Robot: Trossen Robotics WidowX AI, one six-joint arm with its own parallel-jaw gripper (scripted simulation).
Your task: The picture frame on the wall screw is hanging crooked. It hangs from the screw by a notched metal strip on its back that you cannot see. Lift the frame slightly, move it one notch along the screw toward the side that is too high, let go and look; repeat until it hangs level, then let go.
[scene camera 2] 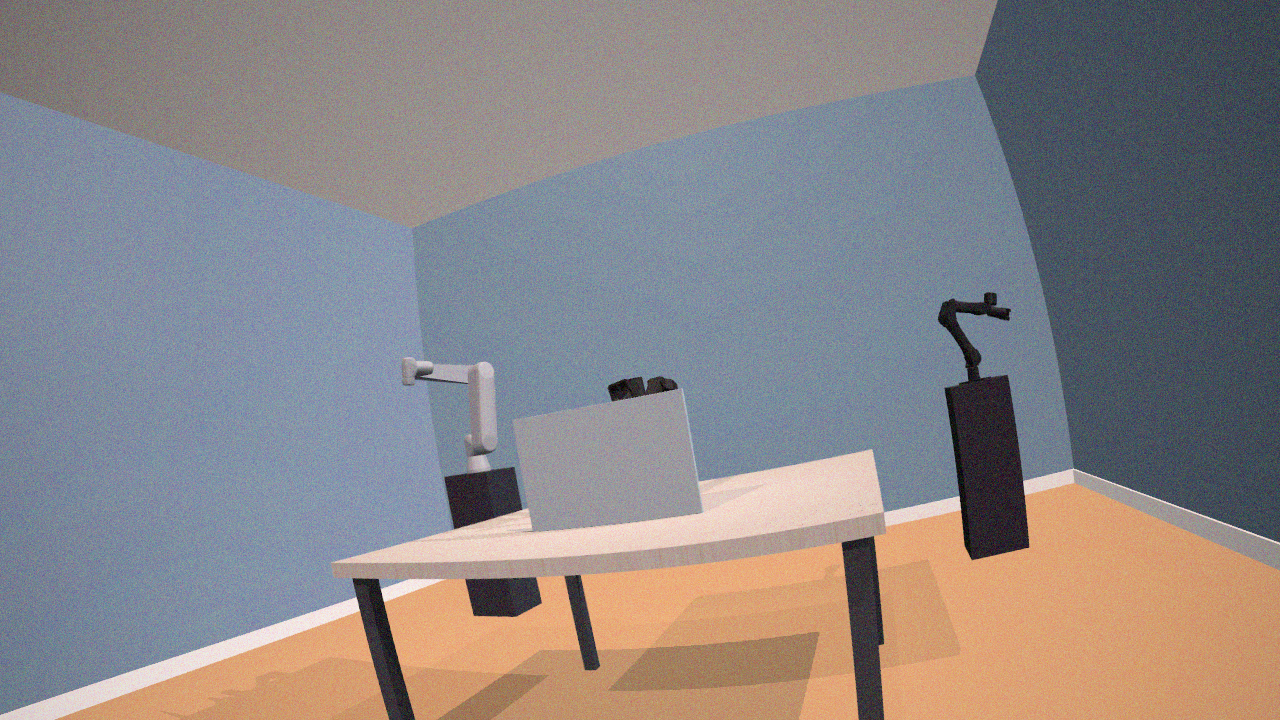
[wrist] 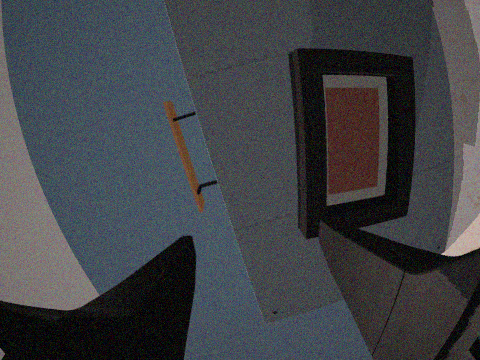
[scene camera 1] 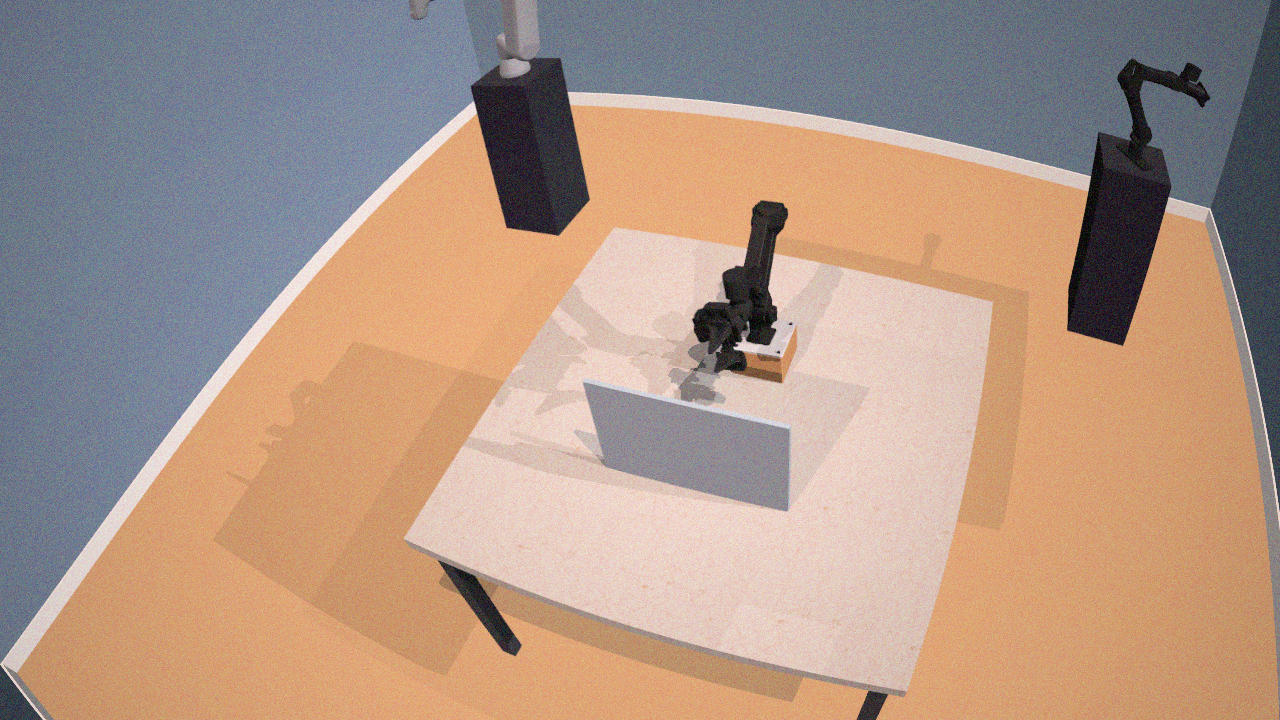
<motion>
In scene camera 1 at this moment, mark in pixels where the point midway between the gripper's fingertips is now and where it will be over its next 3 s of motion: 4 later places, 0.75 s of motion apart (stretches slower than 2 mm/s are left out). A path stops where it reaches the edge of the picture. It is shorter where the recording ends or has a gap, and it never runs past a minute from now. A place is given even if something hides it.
My gripper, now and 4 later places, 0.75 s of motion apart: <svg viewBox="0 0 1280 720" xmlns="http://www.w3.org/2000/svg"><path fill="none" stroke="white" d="M713 362L709 371L702 408L699 413L695 421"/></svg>
</motion>
